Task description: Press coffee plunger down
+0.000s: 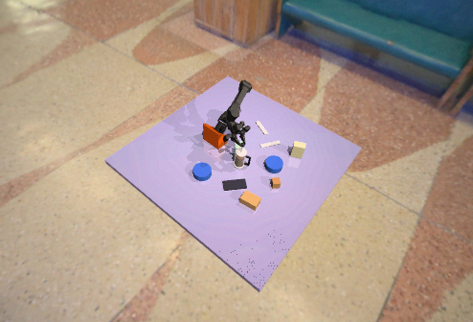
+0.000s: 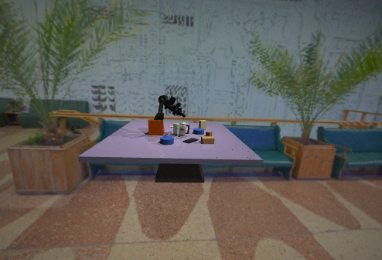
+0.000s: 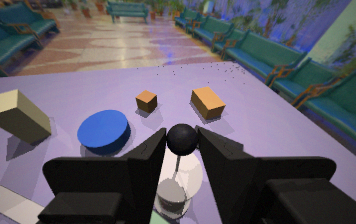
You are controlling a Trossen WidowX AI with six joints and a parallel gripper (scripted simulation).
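Now: gripper tip 11 cm above the coffee press and 1 cm to the right of it. The rest, counted from my gripper tip: black slab 21 cm below, 15 cm to the right, 6 cm ahead.
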